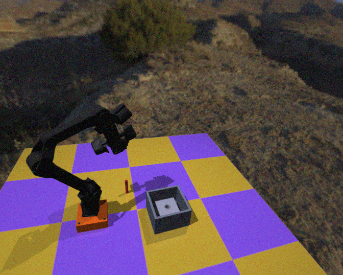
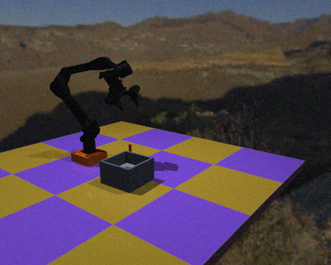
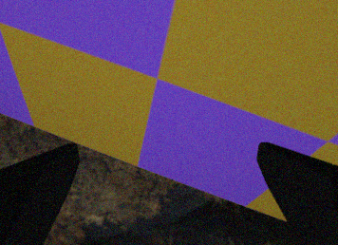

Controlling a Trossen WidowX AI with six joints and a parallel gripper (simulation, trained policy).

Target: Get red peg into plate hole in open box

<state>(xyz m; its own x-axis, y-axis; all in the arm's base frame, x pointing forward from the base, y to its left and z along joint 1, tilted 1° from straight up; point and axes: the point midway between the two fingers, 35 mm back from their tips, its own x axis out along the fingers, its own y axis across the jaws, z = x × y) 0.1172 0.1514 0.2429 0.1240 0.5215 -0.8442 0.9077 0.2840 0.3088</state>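
The red peg is 21 cm below my gripper tip, 4 cm to the right of it and 3 cm ahead of it. From my gripper tip the other things lie so: dark grey box 23 cm below, 21 cm ahead, 20 cm to the right; then light grey plate 21 cm below, 21 cm ahead, 20 cm to the right.
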